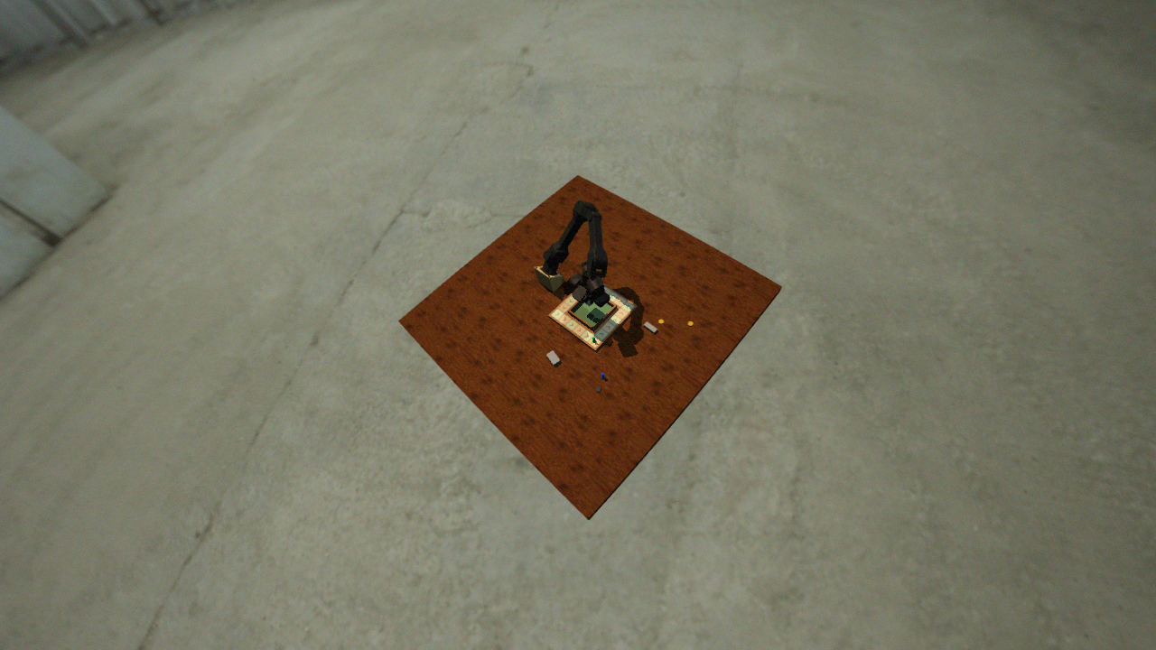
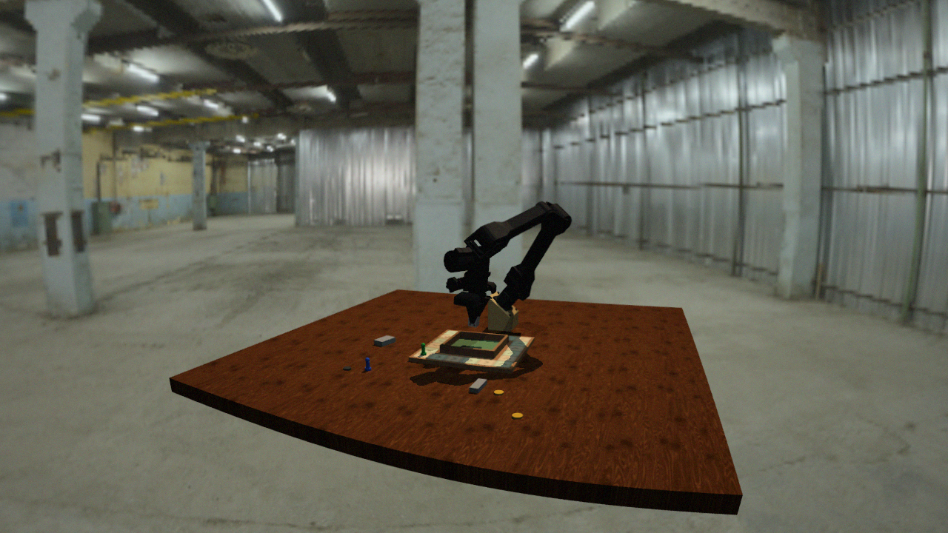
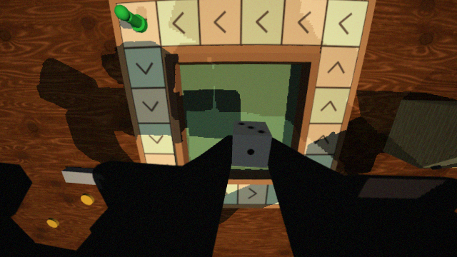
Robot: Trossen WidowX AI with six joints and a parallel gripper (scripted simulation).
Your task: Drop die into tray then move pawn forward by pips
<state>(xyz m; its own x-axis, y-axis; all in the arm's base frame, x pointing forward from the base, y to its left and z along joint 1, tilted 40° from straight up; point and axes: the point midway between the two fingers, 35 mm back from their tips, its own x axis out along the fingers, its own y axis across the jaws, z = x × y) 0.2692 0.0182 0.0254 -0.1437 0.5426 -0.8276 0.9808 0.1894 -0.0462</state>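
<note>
Right now the green pawn is 130 mm ahead of my gripper tip, 90 mm to the right of it and 60 mm below it. The rest, counted from my gripper tip: die (right at my gripper tip); green dice tray (10 mm to the left, 80 mm below); blue pawn (280 mm ahead, 170 mm to the right, 70 mm below).
</note>
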